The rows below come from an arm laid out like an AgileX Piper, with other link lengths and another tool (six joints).
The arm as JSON. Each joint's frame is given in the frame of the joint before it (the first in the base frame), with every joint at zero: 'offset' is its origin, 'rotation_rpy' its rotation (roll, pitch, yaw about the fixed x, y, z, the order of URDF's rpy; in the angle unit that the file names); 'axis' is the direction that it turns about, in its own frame. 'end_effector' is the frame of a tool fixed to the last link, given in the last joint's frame.
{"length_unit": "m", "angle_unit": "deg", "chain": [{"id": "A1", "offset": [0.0, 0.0, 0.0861], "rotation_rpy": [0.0, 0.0, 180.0], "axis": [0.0, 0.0, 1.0]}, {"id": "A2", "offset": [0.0, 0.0, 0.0], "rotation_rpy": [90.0, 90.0, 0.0], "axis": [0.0, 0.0, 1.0]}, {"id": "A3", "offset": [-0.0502, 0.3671, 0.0], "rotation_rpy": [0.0, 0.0, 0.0], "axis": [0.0, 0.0, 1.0]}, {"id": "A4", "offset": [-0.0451, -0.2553, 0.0], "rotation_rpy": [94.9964, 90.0, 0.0], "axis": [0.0, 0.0, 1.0]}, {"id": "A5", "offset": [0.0, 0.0, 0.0], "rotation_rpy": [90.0, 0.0, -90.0], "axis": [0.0, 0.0, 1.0]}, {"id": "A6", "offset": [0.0, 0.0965, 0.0], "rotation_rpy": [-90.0, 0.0, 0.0], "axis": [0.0, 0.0, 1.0]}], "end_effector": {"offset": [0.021, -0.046, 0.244], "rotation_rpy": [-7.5, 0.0, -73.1]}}
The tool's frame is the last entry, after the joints.
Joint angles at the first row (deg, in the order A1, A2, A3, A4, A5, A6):
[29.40 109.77 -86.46 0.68 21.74 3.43]
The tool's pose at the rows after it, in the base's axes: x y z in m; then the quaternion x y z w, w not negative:
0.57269, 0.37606, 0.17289, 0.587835, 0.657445, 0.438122, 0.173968
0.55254, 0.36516, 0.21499, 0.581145, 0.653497, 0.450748, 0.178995
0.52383, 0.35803, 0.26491, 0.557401, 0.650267, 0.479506, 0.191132
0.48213, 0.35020, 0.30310, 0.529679, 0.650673, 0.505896, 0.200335
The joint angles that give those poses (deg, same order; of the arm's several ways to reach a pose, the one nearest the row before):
[29.40 106.87 -86.46 0.96 25.34 4.09]
[29.40 101.57 -85.82 0.96 28.24 3.79]
[30.06 94.87 -83.23 0.96 28.27 2.35]
[31.37 87.21 -78.30 0.96 27.30 0.75]

